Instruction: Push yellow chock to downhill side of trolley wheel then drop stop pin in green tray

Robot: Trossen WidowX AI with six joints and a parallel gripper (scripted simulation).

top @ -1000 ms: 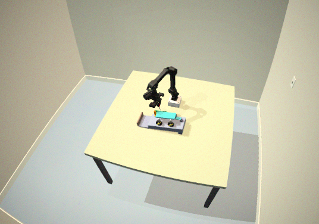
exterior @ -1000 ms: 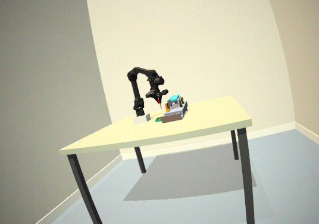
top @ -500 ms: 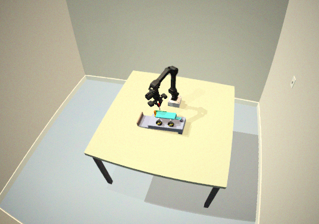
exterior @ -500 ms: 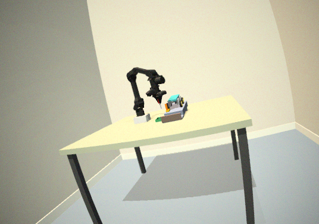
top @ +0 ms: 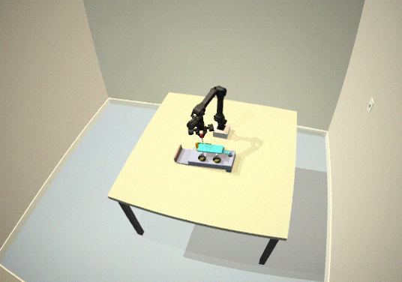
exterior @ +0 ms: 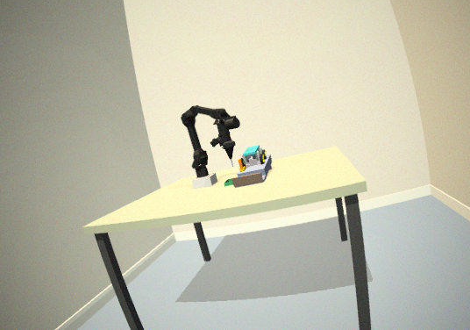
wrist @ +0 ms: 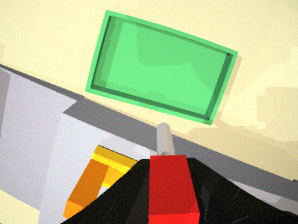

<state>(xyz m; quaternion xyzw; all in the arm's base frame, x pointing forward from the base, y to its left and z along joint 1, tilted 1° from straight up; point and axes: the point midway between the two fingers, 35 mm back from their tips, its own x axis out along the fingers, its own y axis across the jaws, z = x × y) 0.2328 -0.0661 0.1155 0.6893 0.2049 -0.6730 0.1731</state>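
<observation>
Now: gripper tip 20 mm past the green tray and 140 mm above it. Also, from my gripper tip: yellow chock: 50 mm ahead, 50 mm below; red-headed stop pin: right at my gripper tip; teal trolley: 90 mm ahead, 110 mm to the left, 20 mm below.
</observation>
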